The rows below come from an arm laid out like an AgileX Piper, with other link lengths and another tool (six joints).
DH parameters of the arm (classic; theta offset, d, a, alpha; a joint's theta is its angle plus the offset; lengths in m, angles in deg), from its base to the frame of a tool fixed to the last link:
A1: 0 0.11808 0 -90
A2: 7.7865 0 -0.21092 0
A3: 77.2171 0 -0.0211 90
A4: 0 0.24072 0 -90
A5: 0 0 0 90
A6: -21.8 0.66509 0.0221 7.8
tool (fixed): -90 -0.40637 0 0
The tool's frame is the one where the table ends.
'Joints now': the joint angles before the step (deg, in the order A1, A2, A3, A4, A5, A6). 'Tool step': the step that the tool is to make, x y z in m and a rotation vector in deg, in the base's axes. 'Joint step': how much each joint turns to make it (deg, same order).
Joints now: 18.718 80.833 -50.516 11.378 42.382 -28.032
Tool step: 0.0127 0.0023 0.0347 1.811 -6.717 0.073
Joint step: -0.009 -7.288 -0.015 -0.606 0.337 0.227
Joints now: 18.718 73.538 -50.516 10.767 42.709 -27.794
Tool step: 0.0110 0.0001 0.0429 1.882 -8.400 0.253
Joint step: -0.001 -8.680 0.008 -0.936 0.116 -0.015
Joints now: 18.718 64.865 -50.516 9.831 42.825 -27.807
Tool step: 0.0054 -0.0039 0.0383 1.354 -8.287 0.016
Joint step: -0.005 -8.551 1.009 -1.364 -0.750 -0.009
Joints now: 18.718 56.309 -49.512 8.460 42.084 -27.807
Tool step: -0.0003 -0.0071 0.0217 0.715 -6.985 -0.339
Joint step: 0.015 -8.163 3.752 -1.584 -2.458 0.023
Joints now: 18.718 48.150 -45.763 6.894 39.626 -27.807
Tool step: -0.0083 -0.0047 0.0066 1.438 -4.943 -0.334
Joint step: 0.021 -8.744 6.293 -0.274 -2.713 0.033
